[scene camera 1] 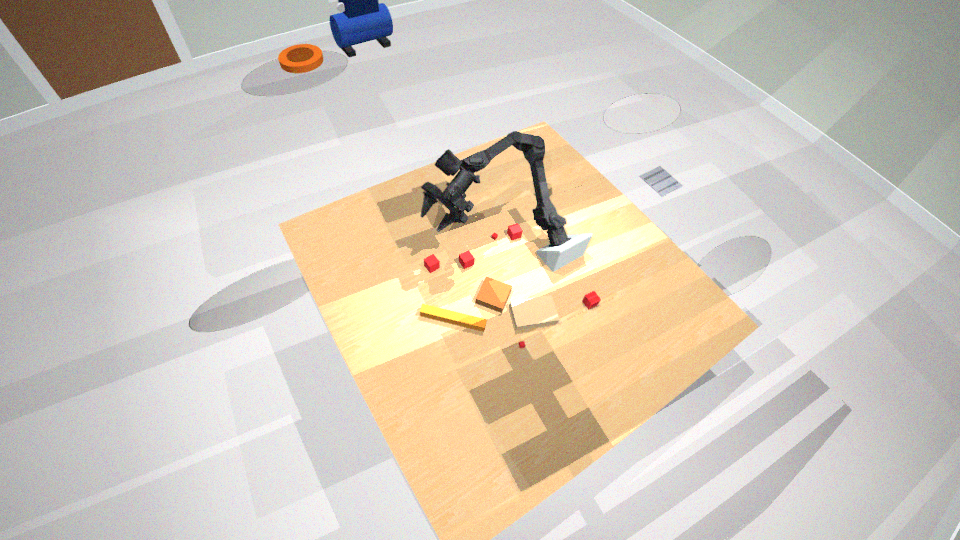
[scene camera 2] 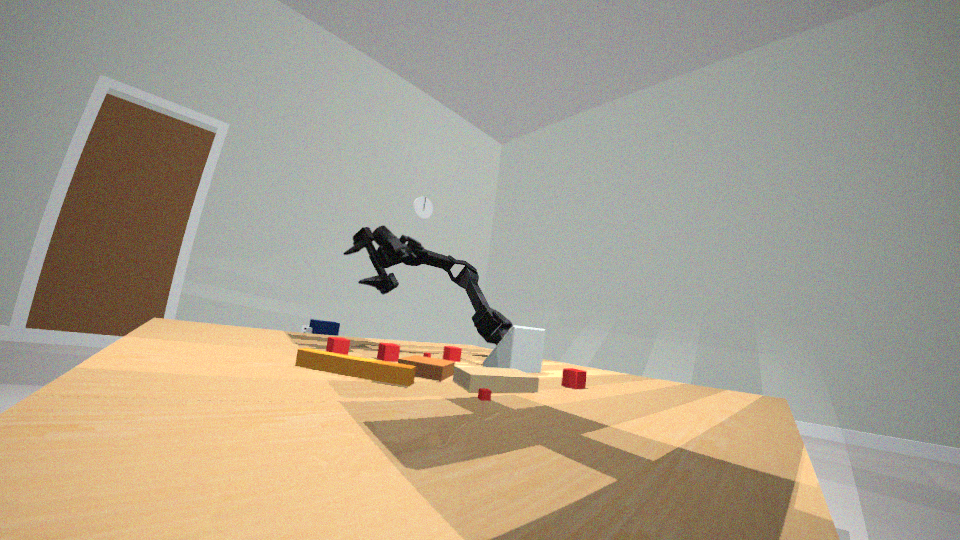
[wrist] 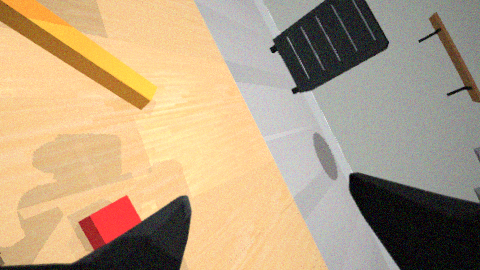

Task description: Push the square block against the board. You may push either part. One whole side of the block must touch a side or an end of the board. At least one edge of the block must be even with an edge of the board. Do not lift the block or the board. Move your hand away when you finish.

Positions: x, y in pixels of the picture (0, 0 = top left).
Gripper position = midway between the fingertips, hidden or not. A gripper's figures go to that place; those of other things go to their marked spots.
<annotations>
My gripper (scene camera 2: 351, 267): 0.85 m from the lens. A tan slab (scene camera 2: 472, 378): 0.59 m from the lens. An orange square block (scene camera 2: 436, 369) is 0.65 m from the lens. A long yellow board (scene camera 2: 377, 370) is 0.59 m from the lens.
</annotations>
